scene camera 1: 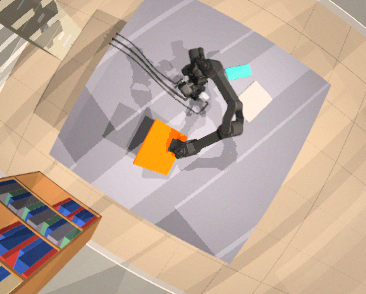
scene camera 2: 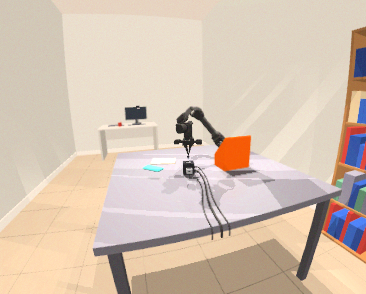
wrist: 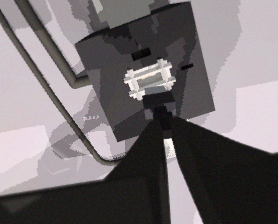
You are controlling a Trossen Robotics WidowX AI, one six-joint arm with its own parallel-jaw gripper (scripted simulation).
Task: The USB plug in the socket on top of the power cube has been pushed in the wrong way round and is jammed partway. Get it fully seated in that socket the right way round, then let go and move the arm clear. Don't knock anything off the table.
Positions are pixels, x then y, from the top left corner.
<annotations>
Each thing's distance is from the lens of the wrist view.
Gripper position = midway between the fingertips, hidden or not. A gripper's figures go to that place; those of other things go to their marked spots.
my gripper [wrist: 164,128]: 11 cm
dark power cube [wrist: 107,54]: 16 cm
</annotations>
